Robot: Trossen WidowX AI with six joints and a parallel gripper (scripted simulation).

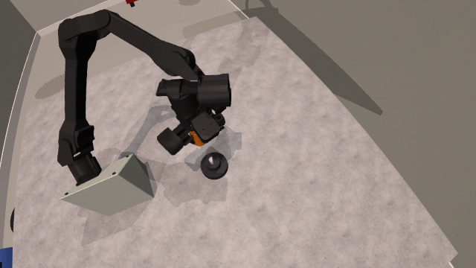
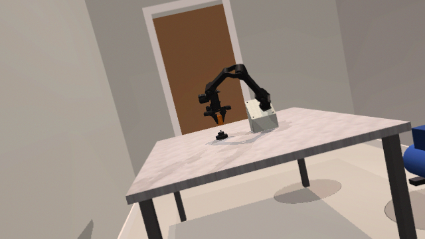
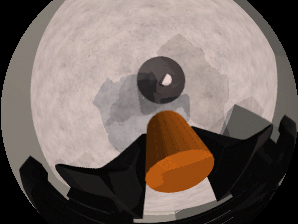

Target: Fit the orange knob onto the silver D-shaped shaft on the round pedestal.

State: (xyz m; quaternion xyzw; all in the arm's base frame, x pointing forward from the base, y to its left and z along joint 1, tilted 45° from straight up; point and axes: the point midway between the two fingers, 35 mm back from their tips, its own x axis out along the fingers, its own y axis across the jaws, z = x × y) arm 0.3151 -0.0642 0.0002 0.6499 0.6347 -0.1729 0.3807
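The black round pedestal is 80 mm below my gripper tip and 50 mm to the right of it. Also, from my gripper tip: orange knob (40 mm above).
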